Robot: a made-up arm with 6 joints.
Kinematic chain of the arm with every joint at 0, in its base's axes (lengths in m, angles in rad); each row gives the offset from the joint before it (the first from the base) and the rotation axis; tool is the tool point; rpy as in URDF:
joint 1: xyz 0 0 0.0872 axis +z
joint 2: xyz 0 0 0 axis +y
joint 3: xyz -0.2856 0 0.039 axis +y
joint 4: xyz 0.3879 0 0.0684 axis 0.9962 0 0.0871
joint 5: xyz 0 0 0 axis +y
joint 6: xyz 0.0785 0 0.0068 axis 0.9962 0 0.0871
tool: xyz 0 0 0 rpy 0 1.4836 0
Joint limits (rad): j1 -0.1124..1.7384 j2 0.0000..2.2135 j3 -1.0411..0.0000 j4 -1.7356..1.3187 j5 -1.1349..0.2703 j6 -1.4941..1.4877
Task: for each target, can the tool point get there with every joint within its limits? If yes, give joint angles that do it. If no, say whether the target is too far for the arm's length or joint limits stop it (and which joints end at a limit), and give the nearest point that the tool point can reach.
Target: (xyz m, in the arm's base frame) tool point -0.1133 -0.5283 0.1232
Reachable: no: joint limits stop it (at a limit: joint 1, joint 2, joint 3, joint 4, joint 5) | nearest point 0.1253 -0.0837 0.2152 | short by 0.513 m
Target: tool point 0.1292 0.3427 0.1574
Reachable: yes | joints 1.1921 1.2488 -0.5657 -0.2619 -0.3333 0.1416
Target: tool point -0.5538 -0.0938 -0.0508
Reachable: no: joint limits stop it (at a limit: joint 1, joint 2, joint 3, joint 5) | nearest point -0.0711 -0.0076 -0.0857 | short by 0.492 m
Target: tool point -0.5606 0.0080 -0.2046
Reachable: no: joint limits stop it (at a limit: joint 1, joint 2, joint 5) | nearest point -0.0900 0.1038 -0.1262 | short by 0.487 m
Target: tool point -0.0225 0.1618 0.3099
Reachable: yes | joints 1.3334 0.1876 -0.3059 -1.4499 -0.8730 0.1648
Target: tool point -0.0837 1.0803 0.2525
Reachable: no: too far | nearest point -0.0392 0.5059 0.1646 | short by 0.583 m
